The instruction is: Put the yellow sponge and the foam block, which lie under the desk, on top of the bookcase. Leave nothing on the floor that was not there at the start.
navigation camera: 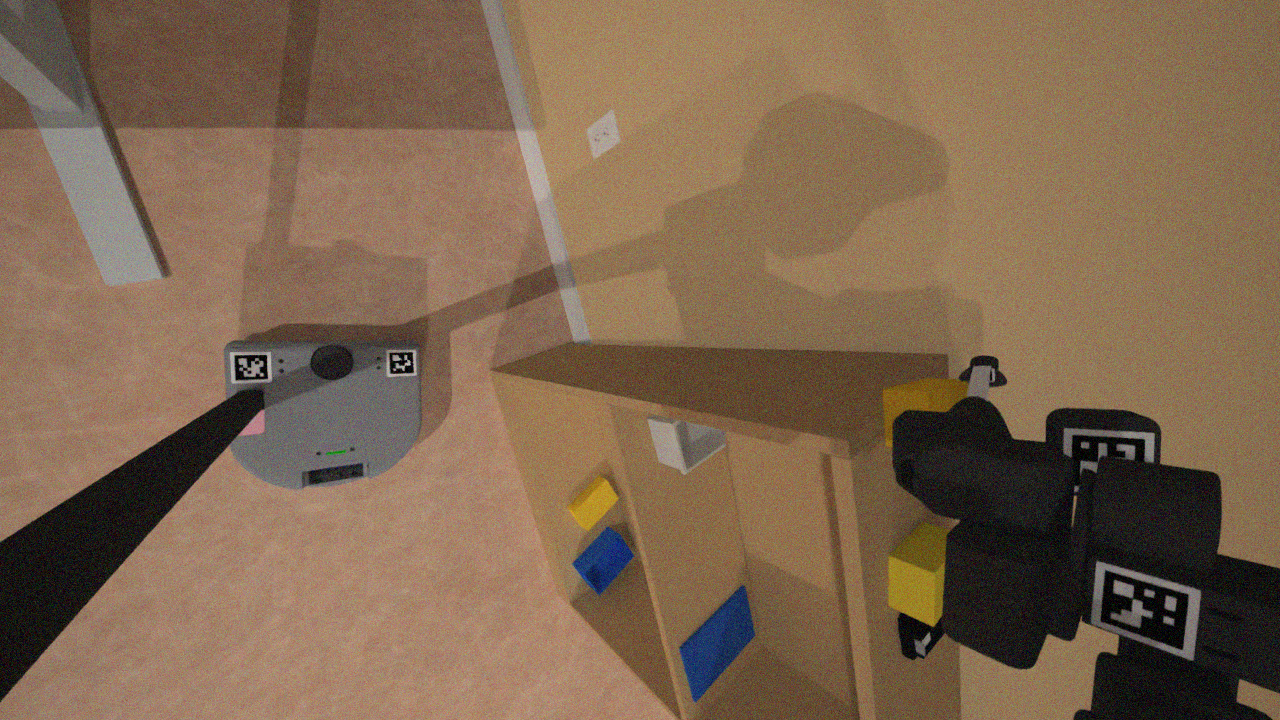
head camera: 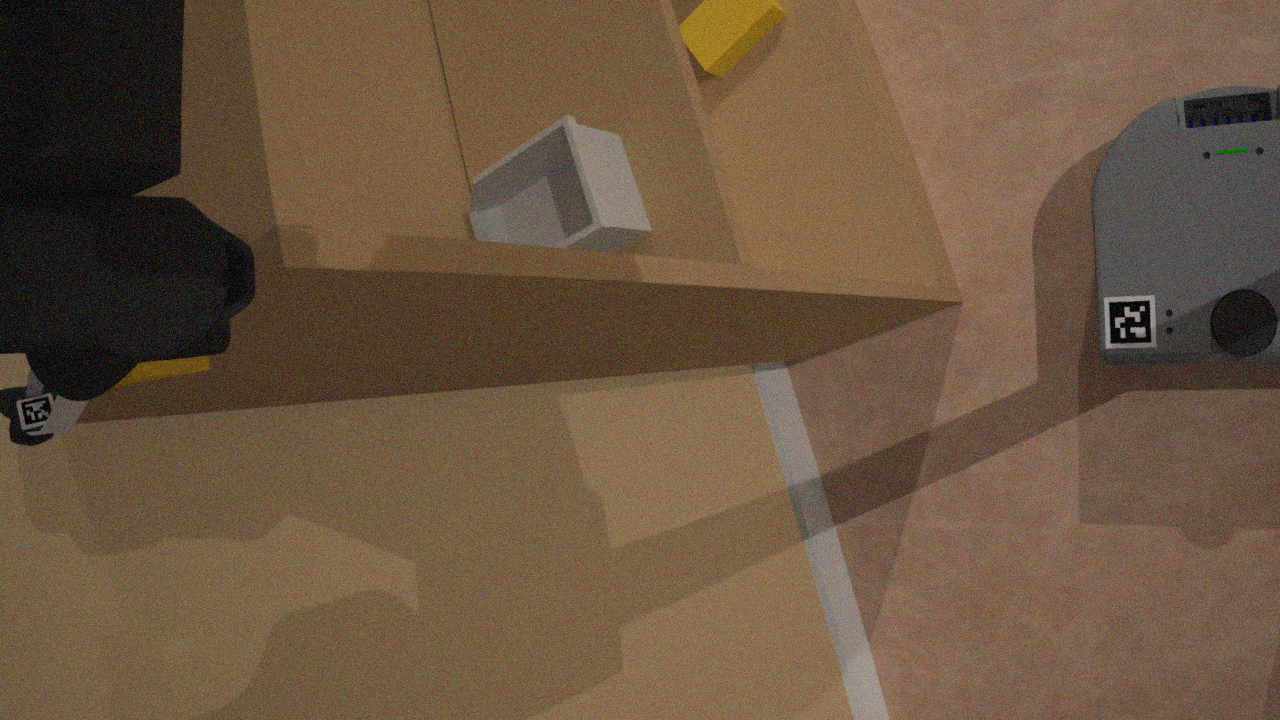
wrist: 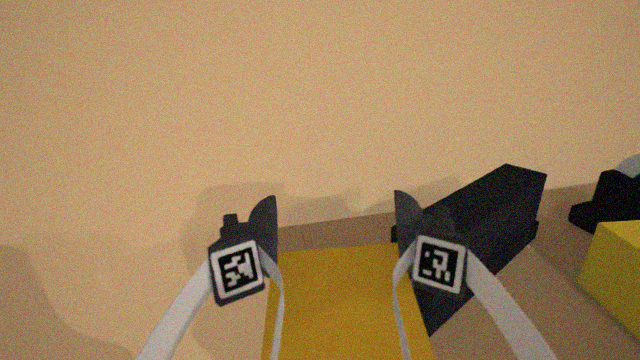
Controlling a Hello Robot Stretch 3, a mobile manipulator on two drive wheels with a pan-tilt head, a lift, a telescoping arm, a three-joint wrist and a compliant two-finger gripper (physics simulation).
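Places are measured from the robot's base along level axes (x ahead, y left, z up), in millimetres.
Pixels of known places: gripper, between the fingertips: [wrist: 334,219]; robot's base, origin of its link: [navigation camera: 331,360] [head camera: 1239,319].
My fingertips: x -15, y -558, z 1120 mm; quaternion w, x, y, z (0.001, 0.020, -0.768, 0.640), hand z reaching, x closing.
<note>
Ahead of a thing's pixels: the offset from my fingertips to its top centre. "spot": to the spot under its first point. Level surfaces: height alone.
My gripper [wrist: 334,219] is shut on an amber-yellow block {6 mm back, 63 mm left, 1 mm down} [head camera: 170,368] [navigation camera: 914,407] [wrist: 345,305], seemingly the foam block. It is held over the wall-side end of the bookcase top {61 mm down} [head camera: 214,107] [navigation camera: 881,483] [wrist: 505,310]; whether its underside touches the wood is hidden. A lemon-yellow block {194 mm back, 23 mm left, 16 mm down} [navigation camera: 914,582] [wrist: 612,270], seemingly the yellow sponge, lies on the same top, to the right in the wrist view. The wrist hides part of the held block in the head and navigation views. The space under the desk does not show.
A black upright object {90 mm back, 38 mm right, 6 mm down} [wrist: 500,210] stands close beside the right finger. A black tape dispenser {255 mm back, 41 mm right, 9 mm up} [navigation camera: 917,634] [wrist: 602,202] is behind the lemon-yellow block. Shelves hold a grey bin {spot: 112 mm back, 79 mm left, 446 mm down} [head camera: 617,188] [navigation camera: 666,443], a small yellow block {454 mm back, 105 mm right, 976 mm down} [head camera: 729,35] [navigation camera: 593,503] and blue items. The wall is close beyond the fingers.
</note>
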